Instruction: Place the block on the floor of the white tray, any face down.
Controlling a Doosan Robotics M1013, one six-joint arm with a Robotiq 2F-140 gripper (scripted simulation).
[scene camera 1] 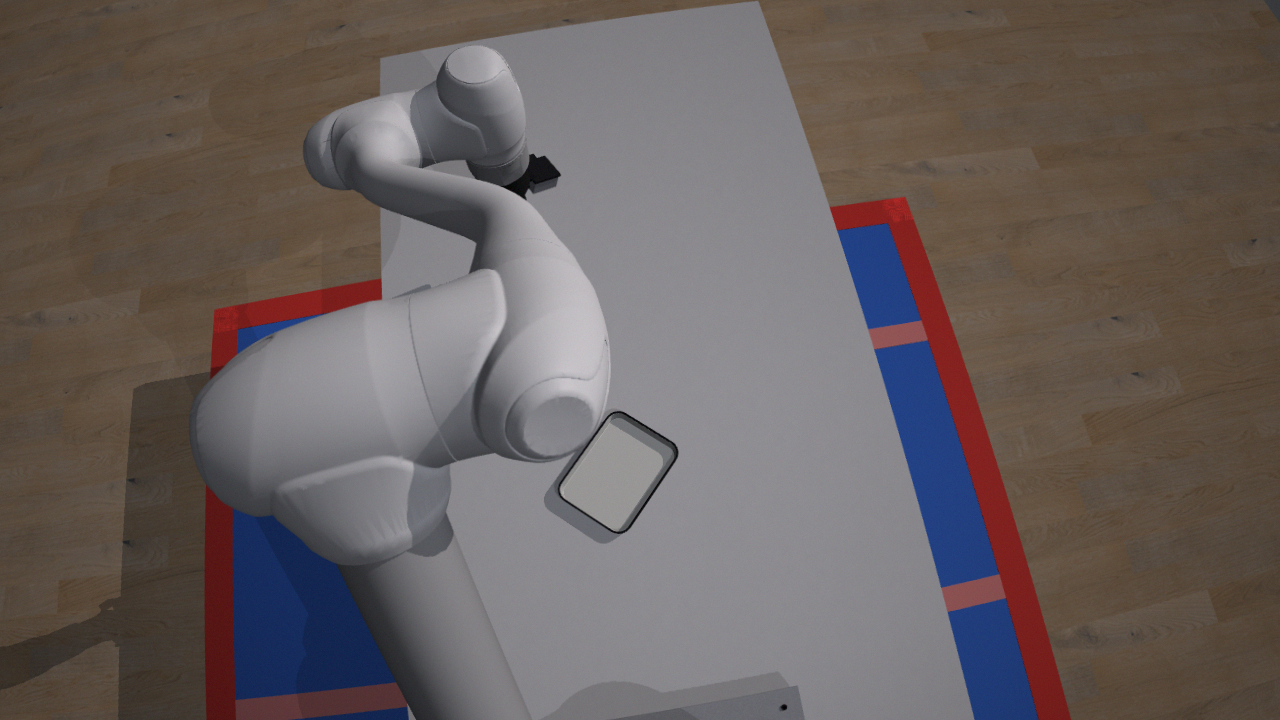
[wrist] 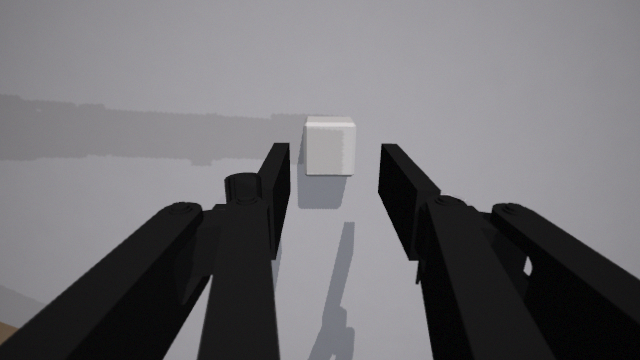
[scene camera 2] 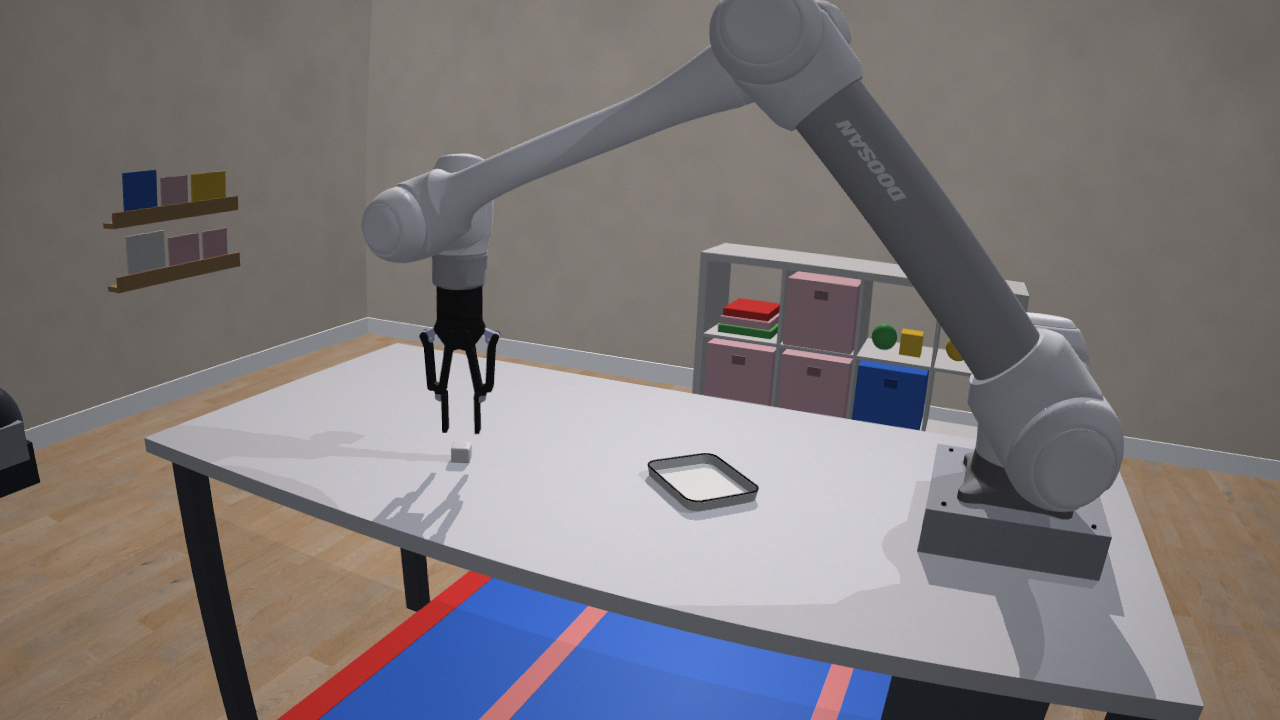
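Observation:
The gripper (scene camera 2: 461,430) is also visible in the wrist view (wrist: 334,168). A white tray (scene camera 1: 614,477) is visible in scene camera 2 too (scene camera 2: 705,481); in the wrist view the tray is out of frame. A small white block is visible as well (wrist: 329,142).

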